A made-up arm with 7 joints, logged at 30 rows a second.
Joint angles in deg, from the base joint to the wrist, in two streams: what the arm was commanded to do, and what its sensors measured. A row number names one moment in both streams.
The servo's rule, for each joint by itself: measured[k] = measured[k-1] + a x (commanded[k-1-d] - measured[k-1]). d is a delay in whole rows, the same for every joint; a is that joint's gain. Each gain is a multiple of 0.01, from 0.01 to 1. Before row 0 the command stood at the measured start. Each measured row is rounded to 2 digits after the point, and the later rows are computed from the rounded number. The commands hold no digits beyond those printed.
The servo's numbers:
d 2
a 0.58 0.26 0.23 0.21 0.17 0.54 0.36
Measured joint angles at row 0: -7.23, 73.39, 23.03, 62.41, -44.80, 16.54, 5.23
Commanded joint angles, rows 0 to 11: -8.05, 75.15, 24.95, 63.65, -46.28, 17.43, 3.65; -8.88, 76.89, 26.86, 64.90, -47.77, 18.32, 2.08; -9.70, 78.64, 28.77, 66.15, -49.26, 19.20, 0.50; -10.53, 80.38, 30.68, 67.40, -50.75, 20.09, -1.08; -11.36, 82.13, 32.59, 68.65, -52.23, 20.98, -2.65; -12.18, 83.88, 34.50, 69.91, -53.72, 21.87, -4.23; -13.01, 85.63, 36.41, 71.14, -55.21, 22.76, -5.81; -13.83, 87.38, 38.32, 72.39, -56.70, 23.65, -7.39; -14.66, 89.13, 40.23, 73.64, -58.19, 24.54, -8.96; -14.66, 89.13, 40.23, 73.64, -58.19, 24.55, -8.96; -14.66, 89.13, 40.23, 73.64, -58.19, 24.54, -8.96; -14.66, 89.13, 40.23, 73.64, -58.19, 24.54, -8.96
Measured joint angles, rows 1 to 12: -7.23, 73.39, 23.03, 62.41, -44.80, 16.54, 5.23; -7.23, 73.39, 23.03, 62.41, -44.80, 16.54, 5.23; -7.71, 73.85, 23.47, 62.67, -45.05, 17.02, 4.66; -8.39, 74.64, 24.25, 63.14, -45.51, 17.72, 3.73; -9.15, 75.68, 25.29, 63.77, -46.15, 18.52, 2.57; -9.95, 76.90, 26.53, 64.53, -46.93, 19.37, 1.26; -10.77, 78.26, 27.92, 65.40, -47.83, 20.24, -0.15; -11.59, 79.72, 29.43, 66.35, -48.83, 21.12, -1.62; -12.41, 81.26, 31.04, 67.36, -49.91, 22.01, -3.13; -13.23, 82.85, 32.71, 68.42, -51.06, 22.90, -4.66; -14.06, 84.48, 34.44, 69.52, -52.27, 23.79, -6.21; -14.41, 85.69, 35.77, 70.39, -53.28, 24.20, -7.20
